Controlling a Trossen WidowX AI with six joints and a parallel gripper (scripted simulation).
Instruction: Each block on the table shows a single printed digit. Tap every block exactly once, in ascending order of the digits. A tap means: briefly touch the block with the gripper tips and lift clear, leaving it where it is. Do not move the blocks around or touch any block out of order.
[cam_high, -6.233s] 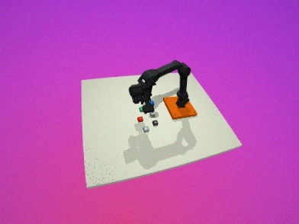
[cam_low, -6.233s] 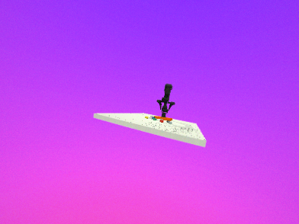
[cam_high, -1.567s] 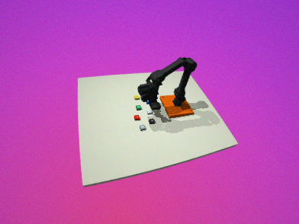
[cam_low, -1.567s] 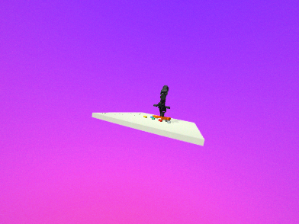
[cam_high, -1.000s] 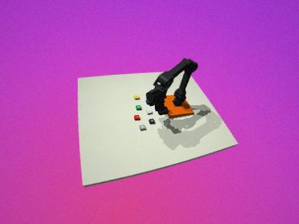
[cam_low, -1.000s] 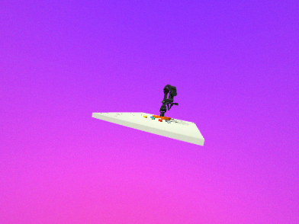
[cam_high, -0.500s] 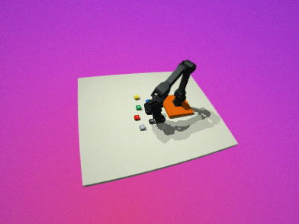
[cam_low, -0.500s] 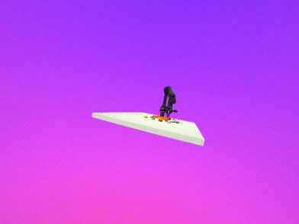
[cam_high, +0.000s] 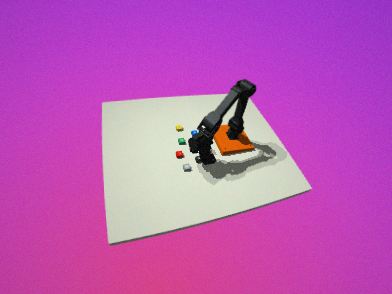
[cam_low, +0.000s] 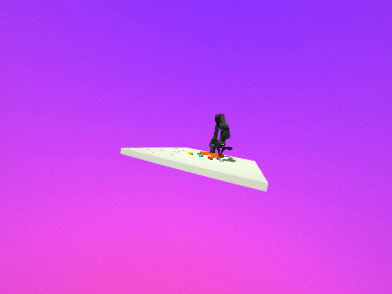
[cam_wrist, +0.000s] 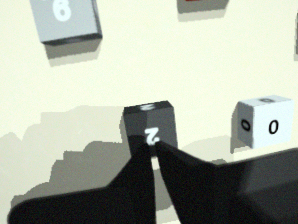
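The black block is 1 cm below my gripper tip and 1 cm ahead of it. Round my gripper tip: red block: 11 cm ahead, 5 cm to the right, 1 cm below; white block: 9 cm to the right, 1 cm below; grey block: 9 cm ahead, 4 cm to the left, 1 cm below.
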